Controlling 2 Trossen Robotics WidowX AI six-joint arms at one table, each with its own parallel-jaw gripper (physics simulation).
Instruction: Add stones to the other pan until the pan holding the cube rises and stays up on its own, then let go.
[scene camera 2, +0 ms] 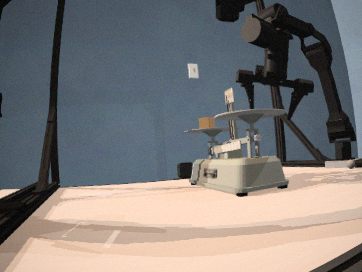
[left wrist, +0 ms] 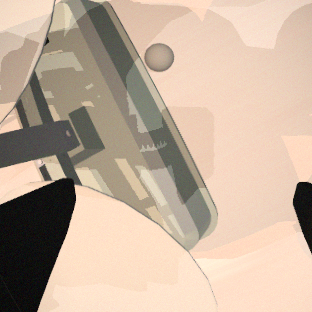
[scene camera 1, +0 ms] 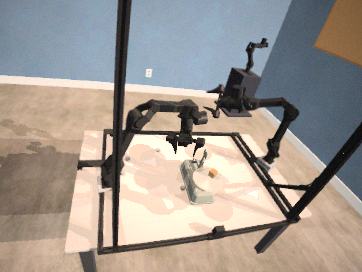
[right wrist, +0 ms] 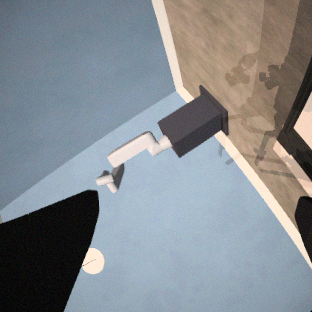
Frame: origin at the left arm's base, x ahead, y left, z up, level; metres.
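Seen in the pictures: left gripper, fingertip midpoint: (scene camera 2: 270, 117) (left wrist: 189, 192) (scene camera 1: 184, 155); right gripper, fingertip midpoint: (scene camera 1: 204, 99) (right wrist: 202, 206); left arm's base, link origin: (scene camera 2: 343, 159) (scene camera 1: 108, 182); right arm's base, link origin: (scene camera 1: 268, 160).
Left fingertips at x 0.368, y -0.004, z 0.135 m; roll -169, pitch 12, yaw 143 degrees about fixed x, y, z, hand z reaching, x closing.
Offsets run from my left fingertips to a thing's top centre. "spot": to the spot under its first point. Level surfaces: height alone.
The scale {0.067 m right, 0.077 m ahead, 0.077 m up} (scene camera 1: 202, 198) (scene camera 2: 250, 172) stands on the table. The orange cube {0.144 m right, 0.089 m ahead, 0.018 m up} (scene camera 1: 213, 173) (scene camera 2: 206, 122) sits on one pan {spot: 0.173 m right, 0.117 m ahead, 0.014 m down} (scene camera 2: 192, 131), which hangs lower than the other pan (scene camera 2: 250, 114). No stone shows on the higher pan in scene camera 2. A grey stone {0.090 m right, 0.012 m back, 0.128 m down} (scene camera 1: 182, 188) (left wrist: 159, 57) lies on the table against the scale's long side. Two more stones {0.165 m left, 0.249 m back, 0.128 m down} (scene camera 1: 127, 158) {0.214 m left, 0.055 m back, 0.128 m down} (scene camera 1: 157, 150) lie farther off. My left gripper (scene camera 1: 185, 152) (scene camera 2: 270, 112) (left wrist: 189, 192) is open and empty, above and beside the scale. My right gripper (scene camera 1: 207, 99) (right wrist: 202, 206) is open and empty, raised beyond the table's back edge.
A black frame (scene camera 1: 165, 241) runs around the table {0.156 m down} (scene camera 1: 150, 220), with tall posts (scene camera 1: 120, 100). The scale's upright pointer {spot: 0.070 m right, 0.067 m ahead, 0.027 m up} (scene camera 1: 203, 159) (scene camera 2: 229, 96) rises near the pans. Behind the table a small arm stands on a dark pedestal (scene camera 1: 242, 87) (right wrist: 192, 125).
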